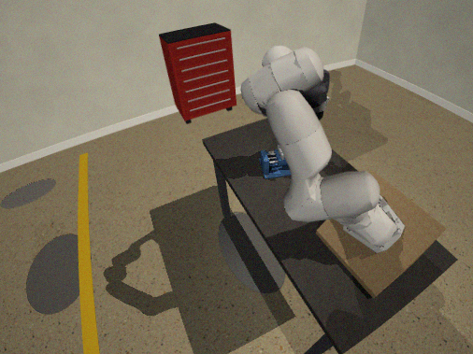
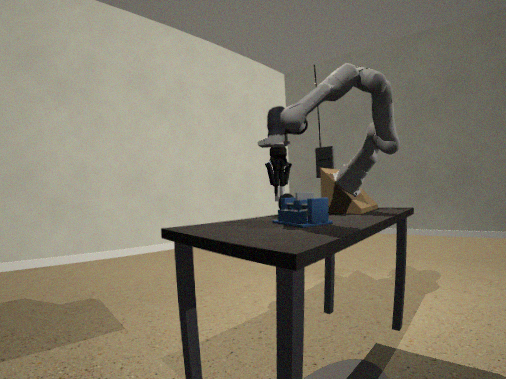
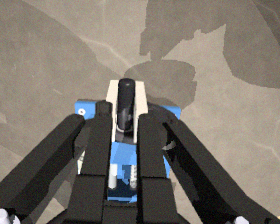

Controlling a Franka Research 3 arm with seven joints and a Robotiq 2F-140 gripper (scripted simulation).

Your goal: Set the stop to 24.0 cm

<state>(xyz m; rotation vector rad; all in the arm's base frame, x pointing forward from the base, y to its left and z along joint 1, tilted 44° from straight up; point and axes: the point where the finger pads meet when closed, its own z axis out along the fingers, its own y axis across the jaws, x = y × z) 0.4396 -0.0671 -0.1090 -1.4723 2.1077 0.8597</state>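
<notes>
Now: hand 2 cm above the handwheel grip.
</notes>
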